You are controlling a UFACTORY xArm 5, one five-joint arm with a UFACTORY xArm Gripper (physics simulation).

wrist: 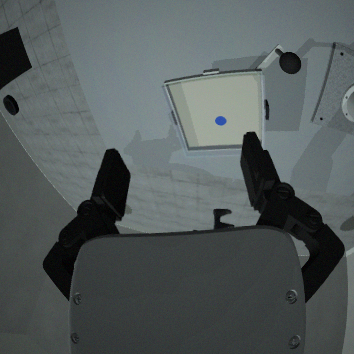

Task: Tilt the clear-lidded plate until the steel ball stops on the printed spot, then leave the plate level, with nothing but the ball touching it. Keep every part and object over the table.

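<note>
The clear-lidded plate (237,92), with a cream face and dark clips on its rim, is right of the upper middle of the wrist view. The blue printed spot (220,120) shows on its face, right of centre and towards the near edge. I cannot make out the steel ball; the near right corner is partly covered by a fingertip. A black round knob (290,62) on a handle stands at the plate's far right corner. I cannot tell whether the plate is level. My gripper (180,153) is wide open and empty, its right fingertip overlapping the plate's near edge in view.
A speckled grey base plate (330,85) with a white round part is at the right. A black panel (12,56) and a small black disc (11,105) are at the left. A small dark hooked part (220,218) shows between the fingers' bases. The table's curved edge runs down the left.
</note>
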